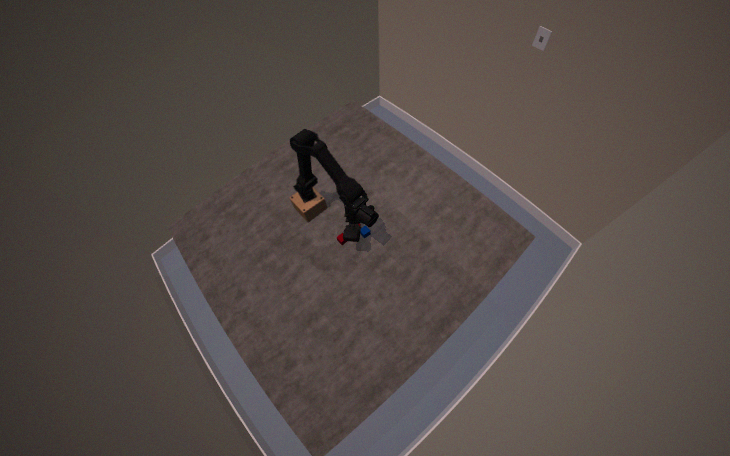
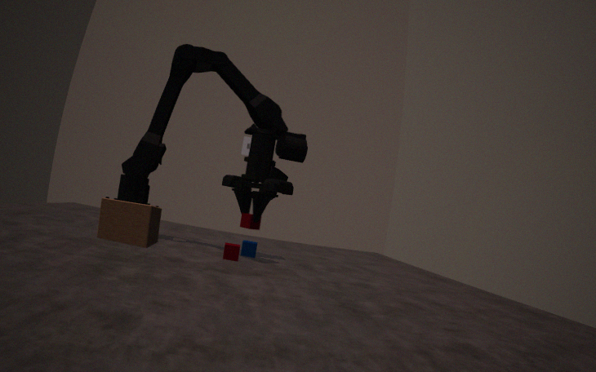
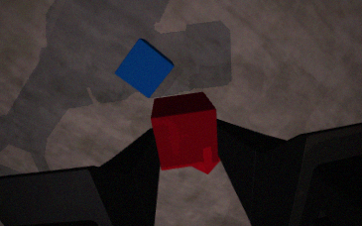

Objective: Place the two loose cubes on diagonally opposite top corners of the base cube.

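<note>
My gripper tip is now 4 cm to the right of the blue cube and 7 cm above it.
</note>
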